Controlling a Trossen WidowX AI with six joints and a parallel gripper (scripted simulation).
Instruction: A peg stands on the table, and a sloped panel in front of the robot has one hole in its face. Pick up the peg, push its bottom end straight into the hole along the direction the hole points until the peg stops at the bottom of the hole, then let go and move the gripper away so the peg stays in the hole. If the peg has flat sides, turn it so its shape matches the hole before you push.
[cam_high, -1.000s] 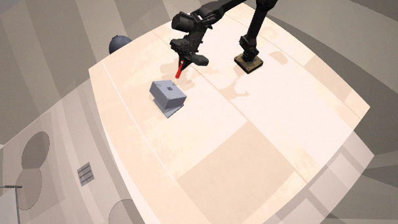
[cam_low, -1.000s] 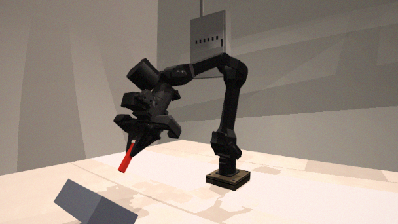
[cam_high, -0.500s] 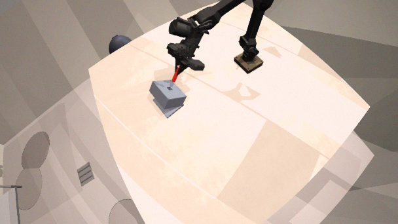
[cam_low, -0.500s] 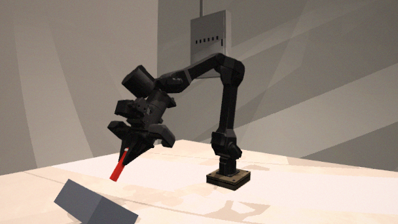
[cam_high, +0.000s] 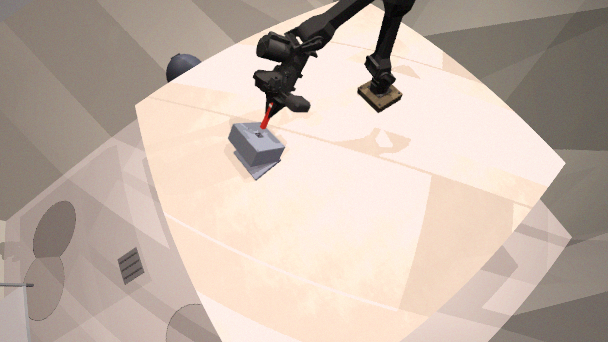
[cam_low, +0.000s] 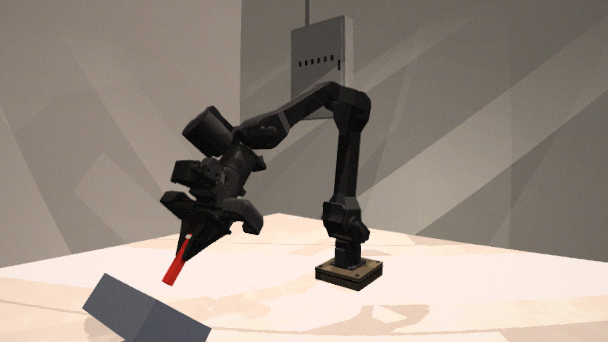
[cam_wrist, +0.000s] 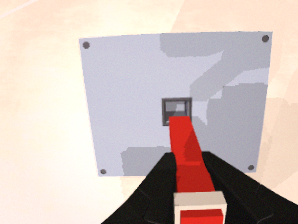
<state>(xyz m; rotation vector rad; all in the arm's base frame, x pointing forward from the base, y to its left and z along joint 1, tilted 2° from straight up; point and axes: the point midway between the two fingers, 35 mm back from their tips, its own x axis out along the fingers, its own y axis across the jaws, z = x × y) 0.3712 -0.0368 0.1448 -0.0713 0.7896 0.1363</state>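
Now: the grey sloped panel 7 cm below my gripper tip, 6 cm ahead of it and 1 cm to the left of it. The rest, counted from my gripper tip: red square peg 1 cm behind, 1 cm above.
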